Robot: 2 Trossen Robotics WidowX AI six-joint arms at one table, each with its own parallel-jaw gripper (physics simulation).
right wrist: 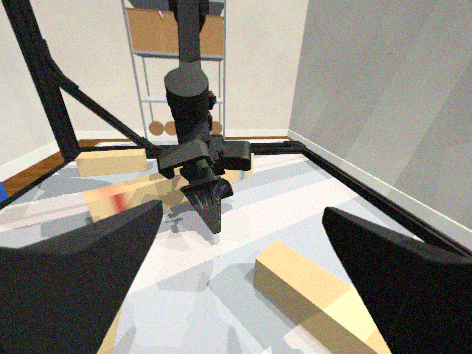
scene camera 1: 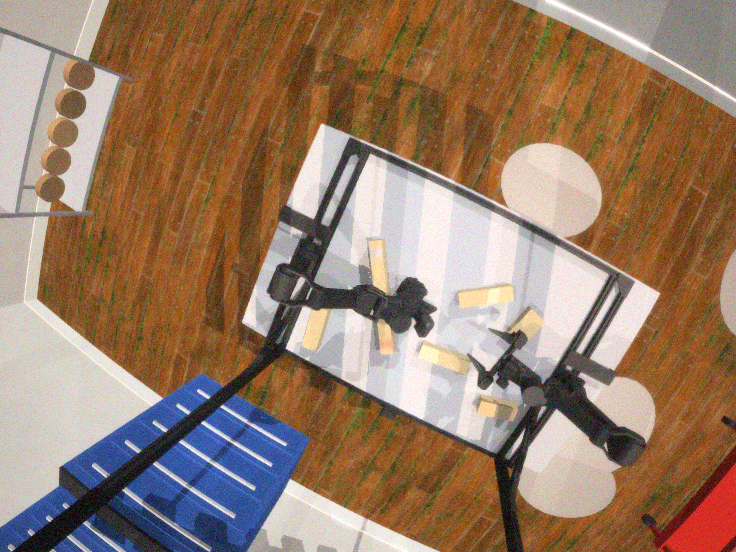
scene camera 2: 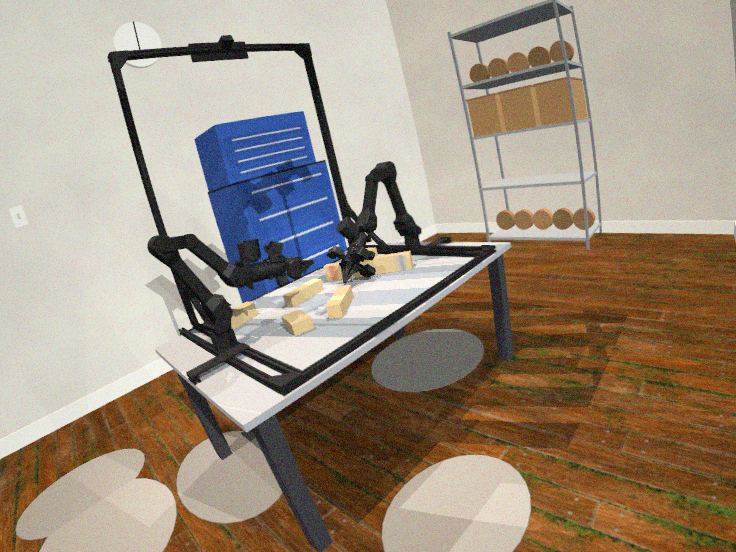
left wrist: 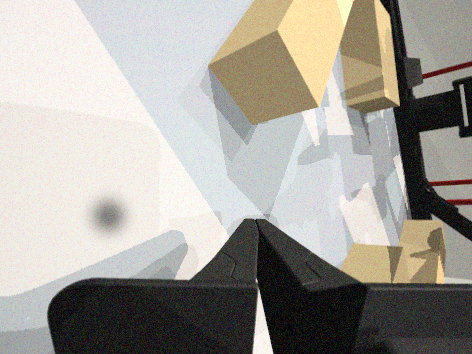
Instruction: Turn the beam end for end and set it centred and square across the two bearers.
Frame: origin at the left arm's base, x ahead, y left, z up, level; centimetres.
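Seen in the pictures: left gripper, fingertip midpoint: (right wrist: pixel 216 233) (scene camera 1: pixel 436 309) (scene camera 2: pixel 344 282) (left wrist: pixel 253 229); right gripper, fingertip midpoint: (right wrist: pixel 244 210) (scene camera 1: pixel 477 341) (scene camera 2: pixel 307 259); left arm's base, link origin: (scene camera 1: pixel 312 252) (scene camera 2: pixel 413 248); right arm's base, link origin: (scene camera 1: pixel 564 379) (scene camera 2: pixel 225 346) (left wrist: pixel 412 116).
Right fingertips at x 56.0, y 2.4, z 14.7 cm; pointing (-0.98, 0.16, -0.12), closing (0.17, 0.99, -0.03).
Offsets run from my right fingertips to a thing's top centre.
The long pale beam (scene camera 1: pixel 378 261) (scene camera 2: pixel 395 262) (right wrist: pixel 102 200) lies at the left of scene camera 1, its middle under my left arm. Its red-marked end is low in that view; a blue mark shows near its other end in the right wrist view. Two similar shorter blocks, apparently the bearers, lie apart and angled: one block @(dx -1.6, dy +10.0, dz -12.2 cm) (scene camera 1: pixel 485 295) (scene camera 2: pixel 340 301) (right wrist: pixel 300 270) and another block @(dx -3.4, dy -13.4, dz -12.2 cm) (scene camera 1: pixel 444 357) (scene camera 2: pixel 303 292). My left gripper (scene camera 1: pixel 429 313) (scene camera 2: pixel 347 278) (left wrist: pixel 253 229) (right wrist: pixel 216 233) is shut and empty, beside the beam. My right gripper (scene camera 1: pixel 480 342) (right wrist: pixel 244 210) is open and empty above the blocks.
More pale blocks lie near my right arm: one block @(dx +14.4, dy +7.1, dz -12.8 cm) (scene camera 1: pixel 527 323) (scene camera 2: pixel 297 322) and another @(dx +20.7, dy -21.1, dz -11.6 cm) (scene camera 1: pixel 497 408) (scene camera 2: pixel 243 313). A further block @(dx -44.6, dy -24.1, dz -11.9 cm) (scene camera 1: pixel 315 328) (right wrist: pixel 112 164) lies beyond the beam. The black frame (scene camera 1: pixel 463 191) borders the table. The two grippers are close together over mid-table.
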